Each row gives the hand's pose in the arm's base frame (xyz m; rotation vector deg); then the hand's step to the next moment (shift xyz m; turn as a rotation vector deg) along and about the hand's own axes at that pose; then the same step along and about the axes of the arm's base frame.
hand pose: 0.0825 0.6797 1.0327 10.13 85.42 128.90
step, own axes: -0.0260 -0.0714 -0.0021 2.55 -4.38 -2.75
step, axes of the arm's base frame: 0.0429 0.0106 -0.0619 -1.98 0.18 -5.41
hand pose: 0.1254 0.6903 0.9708 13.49 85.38 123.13
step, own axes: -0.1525 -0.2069 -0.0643 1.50 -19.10 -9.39
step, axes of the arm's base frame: 0.1674 -0.0737 -0.1917 0.69 -1.88 -21.24
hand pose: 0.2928 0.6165 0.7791 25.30 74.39 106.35
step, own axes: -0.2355 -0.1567 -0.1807 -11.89 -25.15 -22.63
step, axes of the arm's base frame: 0.0872 -0.2714 -0.1773 2.46 -19.54 -29.97
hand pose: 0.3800 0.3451 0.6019 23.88 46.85 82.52
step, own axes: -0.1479 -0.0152 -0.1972 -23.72 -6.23 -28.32
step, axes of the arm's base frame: -0.1188 -0.1879 -0.1076 -14.05 -29.89 -17.69
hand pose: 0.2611 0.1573 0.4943 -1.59 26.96 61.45
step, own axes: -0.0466 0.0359 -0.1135 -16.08 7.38 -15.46
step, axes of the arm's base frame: -0.0891 -0.0495 -0.0771 -18.04 -13.68 -6.27
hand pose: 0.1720 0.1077 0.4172 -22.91 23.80 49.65
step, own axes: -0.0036 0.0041 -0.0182 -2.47 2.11 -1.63
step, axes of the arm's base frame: -0.0087 -0.0089 -0.0143 -3.41 -1.16 -0.49
